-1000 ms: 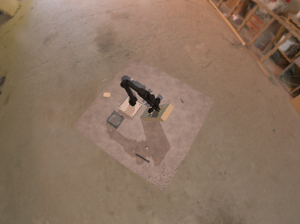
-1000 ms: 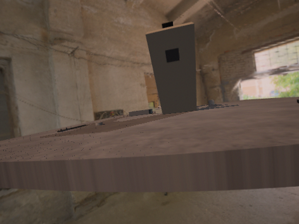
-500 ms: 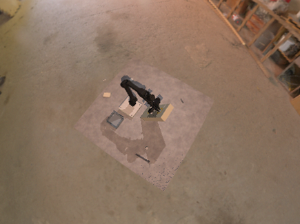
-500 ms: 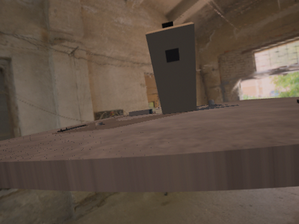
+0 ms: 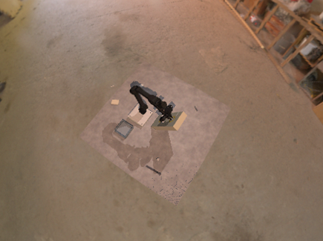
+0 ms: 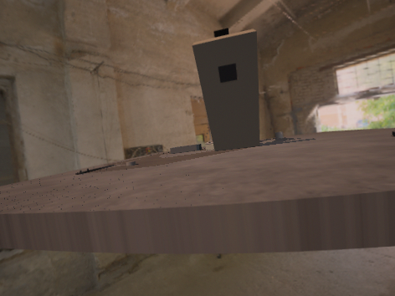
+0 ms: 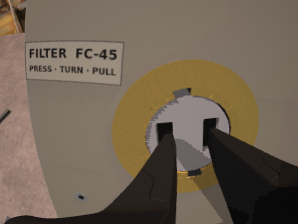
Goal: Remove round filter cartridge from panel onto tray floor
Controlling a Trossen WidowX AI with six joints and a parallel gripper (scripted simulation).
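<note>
Right now the grey round filter cartridge is 2 cm ahead of my gripper tip and 1 cm below it. From my gripper tip the other things lie so: grey tray 39 cm behind, 32 cm to the right, 27 cm below; small beige block 71 cm behind, 12 cm to the right, 27 cm below.
</note>
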